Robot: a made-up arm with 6 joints. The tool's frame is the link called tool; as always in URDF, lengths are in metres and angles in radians.
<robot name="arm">
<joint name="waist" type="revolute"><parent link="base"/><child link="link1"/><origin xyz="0.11 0.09 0.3" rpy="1.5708 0 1.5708"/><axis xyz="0 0 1"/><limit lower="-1.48" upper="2.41"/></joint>
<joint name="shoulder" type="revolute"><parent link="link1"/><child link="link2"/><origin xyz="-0.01 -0.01 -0.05" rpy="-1.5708 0 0"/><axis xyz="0 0 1"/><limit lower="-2.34" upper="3.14"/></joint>
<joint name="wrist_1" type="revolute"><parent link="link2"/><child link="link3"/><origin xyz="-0.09 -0.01 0.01" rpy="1.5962 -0.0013 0.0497"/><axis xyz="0 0 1"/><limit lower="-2.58" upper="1.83"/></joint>
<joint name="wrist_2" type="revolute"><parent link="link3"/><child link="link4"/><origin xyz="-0.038 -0.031 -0.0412" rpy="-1.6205 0 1.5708"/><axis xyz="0 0 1"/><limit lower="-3.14" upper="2.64"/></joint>
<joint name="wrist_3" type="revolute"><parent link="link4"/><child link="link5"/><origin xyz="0.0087 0.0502 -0.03" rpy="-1.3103 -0.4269 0.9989"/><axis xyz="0 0 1"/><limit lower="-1.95" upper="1.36"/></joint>
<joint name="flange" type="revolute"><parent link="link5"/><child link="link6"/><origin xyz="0.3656 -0.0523 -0.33" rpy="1.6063 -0.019 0.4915"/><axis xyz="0 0 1"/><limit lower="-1.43" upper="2.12"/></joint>
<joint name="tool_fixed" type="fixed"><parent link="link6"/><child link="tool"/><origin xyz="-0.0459 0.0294 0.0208" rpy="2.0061 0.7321 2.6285"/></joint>
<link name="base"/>
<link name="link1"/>
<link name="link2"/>
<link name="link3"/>
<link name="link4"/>
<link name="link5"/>
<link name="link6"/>
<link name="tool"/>
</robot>
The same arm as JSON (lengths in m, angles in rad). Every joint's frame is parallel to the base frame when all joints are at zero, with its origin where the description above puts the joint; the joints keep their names.
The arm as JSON. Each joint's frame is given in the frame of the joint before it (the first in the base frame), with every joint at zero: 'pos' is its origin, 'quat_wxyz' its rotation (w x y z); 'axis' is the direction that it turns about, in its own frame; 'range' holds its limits. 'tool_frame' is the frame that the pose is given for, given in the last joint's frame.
{
  "length_unit": "m",
  "angle_unit": "rad",
  "joints": [
    {
      "joint": "waist",
      "pos": [
        0.11,
        0.09,
        0.3
      ],
      "quat_wxyz": [
        1.0,
        0.0,
        0.0,
        0.0
      ],
      "axis": "+x",
      "range": [
        -1.48,
        2.41
      ]
    },
    {
      "joint": "shoulder",
      "pos": [
        -0.05,
        -0.01,
        -0.01
      ],
      "quat_wxyz": [
        1.0,
        0.0,
        0.0,
        0.0
      ],
      "axis": "+z",
      "range": [
        -2.34,
        3.14
      ]
    },
    {
      "joint": "wrist_1",
      "pos": [
        0.01,
        -0.09,
        0.01
      ],
      "quat_wxyz": [
        1.0,
        0.0,
        0.0,
        0.0
      ],
      "axis": [
        0.998441,
        0.049702,
        -0.025401
      ],
      "range": [
        -2.58,
        1.83
      ]
    },
    {
      "joint": "wrist_2",
      "pos": [
        -0.04,
        -0.04,
        -0.03
      ],
      "quat_wxyz": [
        1.0,
        0.0,
        0.0,
        0.0
      ],
      "axis": "-y",
      "range": [
        -3.14,
        2.64
      ]
    },
    {
      "joint": "wrist_3",
      "pos": [
        -0.05,
        0.03,
        0.01
      ],
      "quat_wxyz": [
        1.0,
        0.0,
        0.0,
        0.0
      ],
      "axis": [
        -0.455311,
        -0.234406,
        -0.858921
      ],
      "range": [
        -1.95,
        1.36
      ]
    },
    {
      "joint": "flange",
      "pos": [
        -0.1,
        -0.12,
        0.47
      ],
      "quat_wxyz": [
        1.0,
        0.0,
        0.0,
        0.0
      ],
      "axis": [
        0.079698,
        -0.961882,
        0.261595
      ],
      "range": [
        -1.43,
        2.12
      ]
    }
  ],
  "tool_frame": {
    "pos": [
      0.03,
      -0.03,
      -0.04
    ],
    "quat_wxyz": [
      0.217199,
      -0.798193,
      -0.177529,
      0.5331
    ]
  }
}

